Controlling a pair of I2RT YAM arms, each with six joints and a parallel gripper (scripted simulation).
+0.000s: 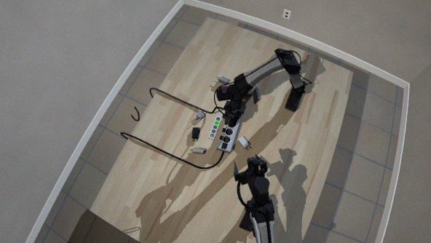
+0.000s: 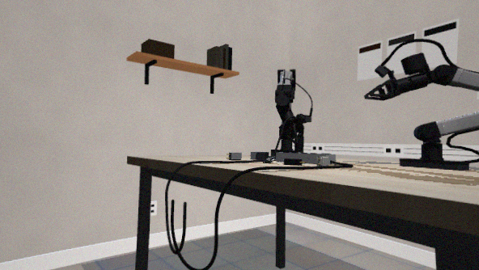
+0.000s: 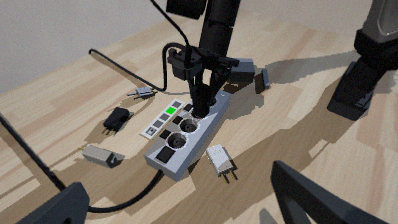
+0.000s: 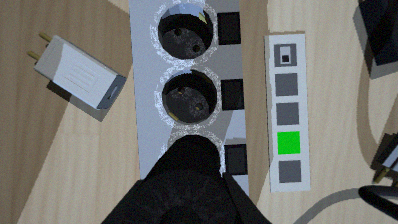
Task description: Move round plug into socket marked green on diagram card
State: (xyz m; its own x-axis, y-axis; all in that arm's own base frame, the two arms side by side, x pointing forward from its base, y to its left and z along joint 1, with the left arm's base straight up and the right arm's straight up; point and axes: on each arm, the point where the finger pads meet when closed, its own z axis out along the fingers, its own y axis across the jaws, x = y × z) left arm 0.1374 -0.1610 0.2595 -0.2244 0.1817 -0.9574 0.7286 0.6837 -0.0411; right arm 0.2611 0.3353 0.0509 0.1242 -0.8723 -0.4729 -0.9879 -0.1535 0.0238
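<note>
My right gripper is now right at the black round plug. Round my right hand: grey plug 19 cm ahead, 7 cm below, 1 cm to the left; then black adapter 16 cm ahead, 13 cm to the left, 7 cm below; then diagram card 9 cm ahead, 8 cm below, 4 cm to the left.
</note>
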